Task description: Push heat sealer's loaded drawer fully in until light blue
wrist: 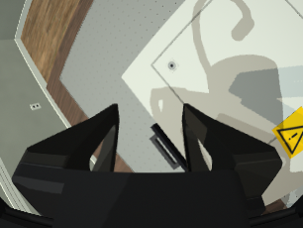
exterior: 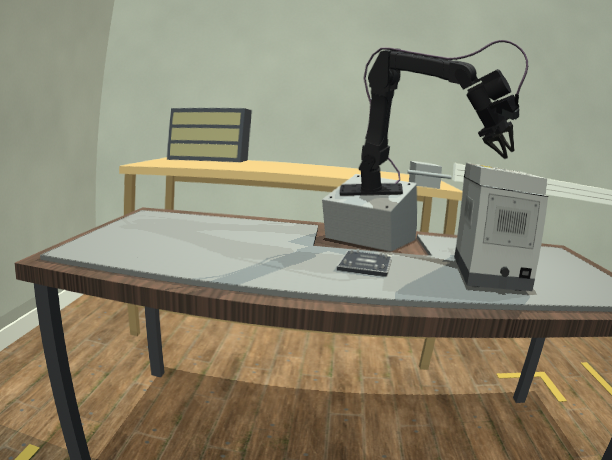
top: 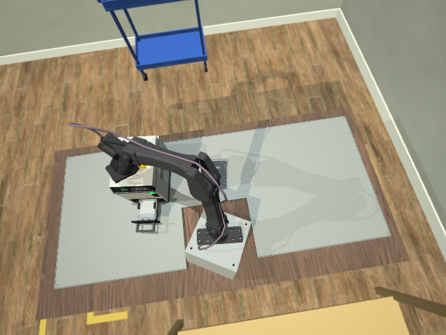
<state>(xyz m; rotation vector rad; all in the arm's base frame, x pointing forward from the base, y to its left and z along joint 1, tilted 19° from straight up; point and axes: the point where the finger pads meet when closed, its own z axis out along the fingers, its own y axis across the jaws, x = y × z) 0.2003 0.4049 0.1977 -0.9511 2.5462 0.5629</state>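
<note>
My hand is 27 cm above the sealer drawer, 9 cm past it and 2 cm to the left of it. From my hand the other things lie so: dark plate (38 cm to the right, 33 cm below, 7 cm ahead).
</note>
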